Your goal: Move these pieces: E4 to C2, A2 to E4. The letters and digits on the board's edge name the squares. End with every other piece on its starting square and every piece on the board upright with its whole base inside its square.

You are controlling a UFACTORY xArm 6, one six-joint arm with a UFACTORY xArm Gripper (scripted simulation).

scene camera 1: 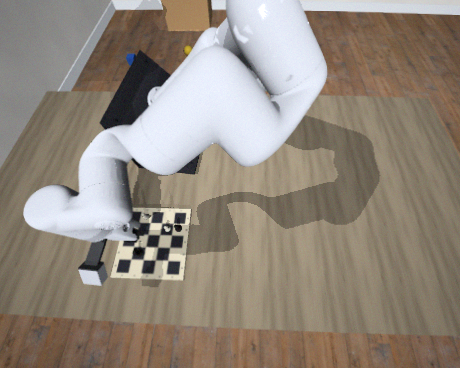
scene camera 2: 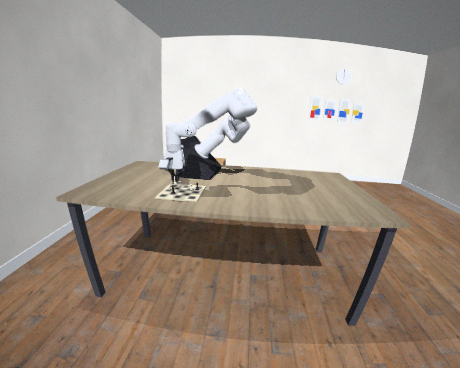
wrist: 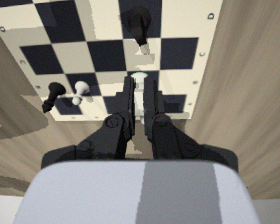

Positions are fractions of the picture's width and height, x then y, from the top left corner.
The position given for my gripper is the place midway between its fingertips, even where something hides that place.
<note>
In view: my gripper (scene camera 1: 0.29,0.65) and a chessboard (scene camera 1: 0.36,0.69).
The chessboard also shows in the wrist view (wrist: 0.35,0.22). My gripper is seen too in the wrist view (wrist: 0.50,0.40).
</note>
